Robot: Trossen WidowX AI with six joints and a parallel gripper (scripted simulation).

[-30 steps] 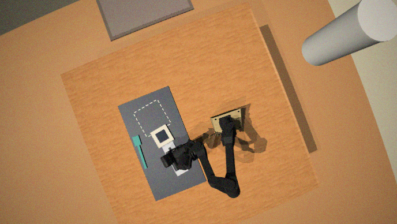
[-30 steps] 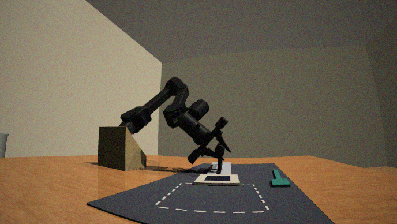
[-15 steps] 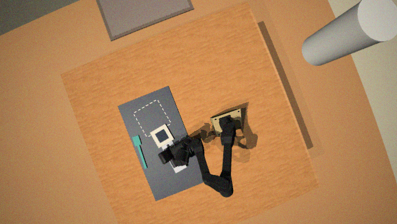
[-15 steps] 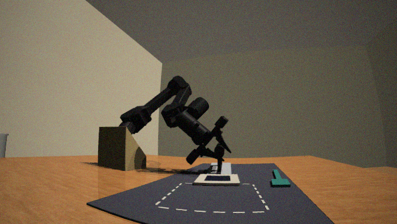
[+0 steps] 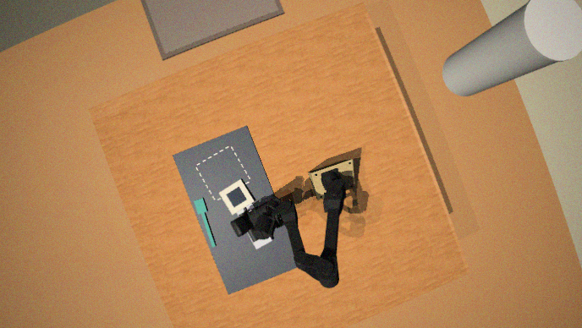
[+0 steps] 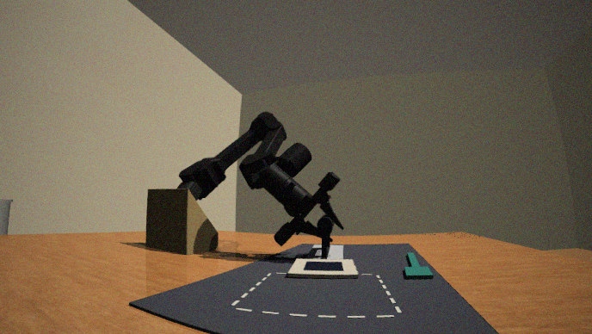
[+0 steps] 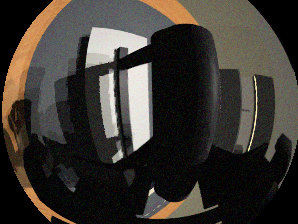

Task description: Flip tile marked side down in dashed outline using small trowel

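Now: gripper tip 20 mm short of the dark grey mat, 50 mm to the left of it and 70 mm above it. Also, from my gripper tip: square tile: 110 mm to the right, 50 mm below; teal t-shaped trowel: 160 mm ahead, 70 mm to the right, 50 mm below.
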